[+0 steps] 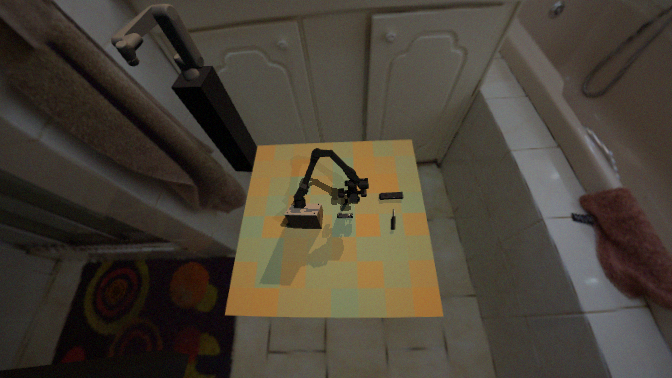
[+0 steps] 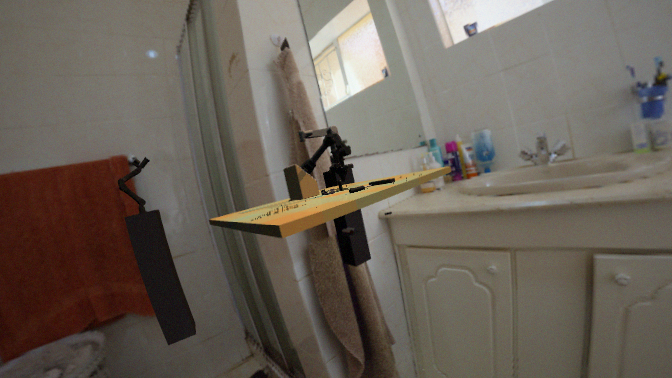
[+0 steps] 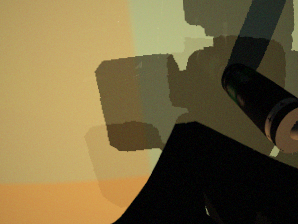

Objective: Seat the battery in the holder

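My gripper tip is now 40 mm past the battery and 20 mm above it. From my gripper tip the other things lie so: flat black block (280 mm ahead, 60 mm to the left, 40 mm below).
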